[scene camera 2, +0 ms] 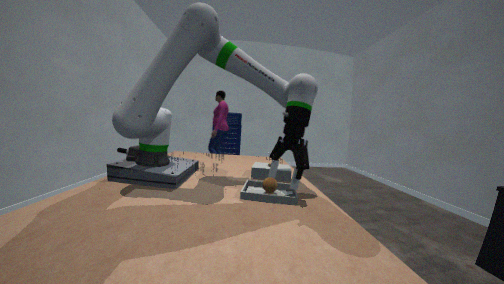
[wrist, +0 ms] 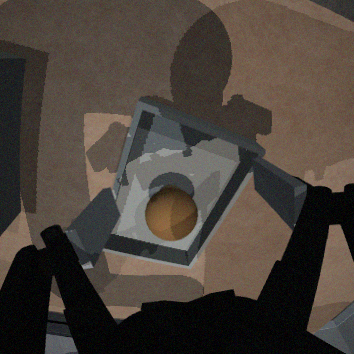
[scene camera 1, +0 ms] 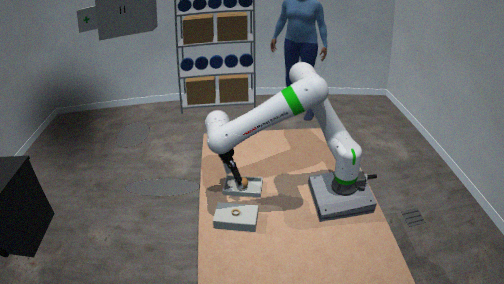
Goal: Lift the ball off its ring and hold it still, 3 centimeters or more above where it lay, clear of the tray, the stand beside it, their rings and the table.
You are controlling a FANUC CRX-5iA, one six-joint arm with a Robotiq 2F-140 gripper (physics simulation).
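Places are measured from the arm's base along level axes (x ahead, y left, z up), in millimetres.
Pixels of known places: gripper, between the fingertips: (scene camera 2: 281,182) (wrist: 182,187) (scene camera 1: 234,180); arm's base, origin of its link: (scene camera 2: 152,162) (scene camera 1: 344,186).
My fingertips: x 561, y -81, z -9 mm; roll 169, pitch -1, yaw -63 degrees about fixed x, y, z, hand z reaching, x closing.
Observation:
For each thing: its top centre in the pictures, then the offset to it from my fingertips. "spot": a spot on its surface instead. Level surfaces: height alone.
- orange-brown ball, centre of its top: (wrist: 172,232) (scene camera 2: 270,177) (scene camera 1: 242,178) dy +0, dx -40, dz +16 mm
- shallow grey tray, centre of its top: (wrist: 170,207) (scene camera 2: 269,187) (scene camera 1: 242,184) dy +0, dx -40, dz -22 mm
- ring, a spot on its surface: (scene camera 1: 236,215) spot: dy +261, dx -18, dz +5 mm
- same table, height of its surface: dz -50 mm
- dark block, a spot on its surface: (wrist: 10,140) spot: dy +176, dx -6, dz -34 mm
An orange-brown ball (scene camera 1: 244,182) (scene camera 2: 270,185) (wrist: 171,214) sits inside the shallow grey tray (scene camera 1: 242,194) (scene camera 2: 267,198) (wrist: 200,125). The ring under it is hidden. My gripper (scene camera 1: 240,185) (scene camera 2: 284,182) (wrist: 182,187) is open and empty, pointing down at the tray. In the wrist view the ball lies between the two spread fingers, nearer the left one, with gaps on both sides. In scene camera 2 one finger comes down behind the ball and the other near the tray's right end. The stand (scene camera 1: 235,223) (scene camera 2: 271,173) is a pale block beside the tray, with a ring (scene camera 1: 236,215) on top.
The robot's base plate (scene camera 1: 345,207) (scene camera 2: 145,176) is on the same table (scene camera 1: 300,255) (scene camera 2: 175,235). In the wrist view a dark block (wrist: 10,140) shows at the left edge. A person (scene camera 1: 301,25) (scene camera 2: 220,120) stands beyond the table. A shelf unit (scene camera 1: 217,44) is against the wall.

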